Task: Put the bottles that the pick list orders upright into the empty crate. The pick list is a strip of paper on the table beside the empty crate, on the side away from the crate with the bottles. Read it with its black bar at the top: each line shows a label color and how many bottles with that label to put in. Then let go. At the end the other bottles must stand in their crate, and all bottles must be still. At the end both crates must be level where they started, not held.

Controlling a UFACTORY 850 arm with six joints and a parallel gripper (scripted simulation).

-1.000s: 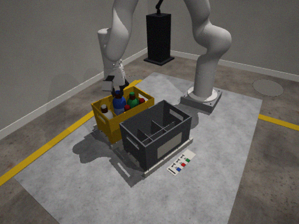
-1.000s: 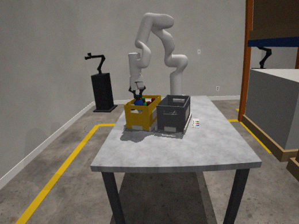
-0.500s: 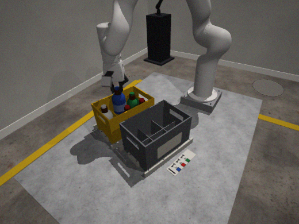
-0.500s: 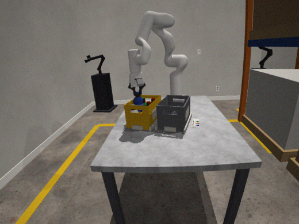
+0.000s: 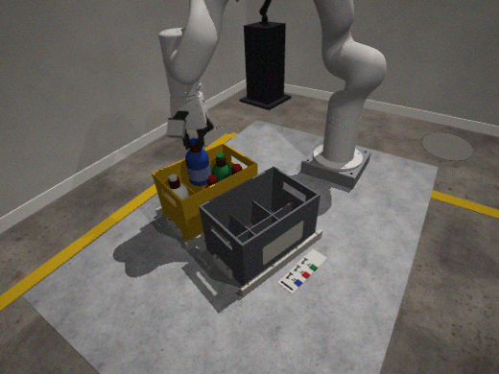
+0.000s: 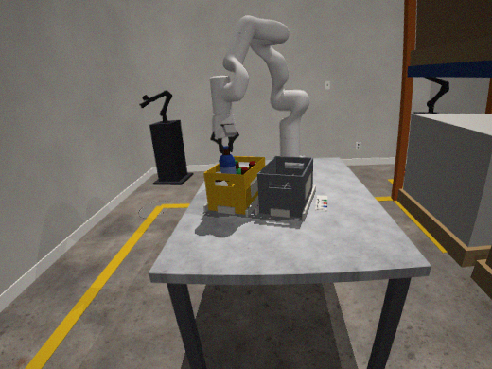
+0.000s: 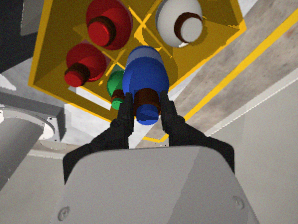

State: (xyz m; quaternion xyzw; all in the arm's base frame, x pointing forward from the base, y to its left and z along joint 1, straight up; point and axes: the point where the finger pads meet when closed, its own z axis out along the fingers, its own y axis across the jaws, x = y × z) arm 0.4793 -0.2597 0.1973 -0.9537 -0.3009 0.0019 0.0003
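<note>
My hand is 70 mm above the blue-label bottle. Round my hand: white-label bottle 90 mm ahead, 20 mm to the right, 160 mm below; red bottle 20 mm ahead, 80 mm to the left, 160 mm below; yellow crate 10 mm ahead, 40 mm to the left, 170 mm below.
</note>
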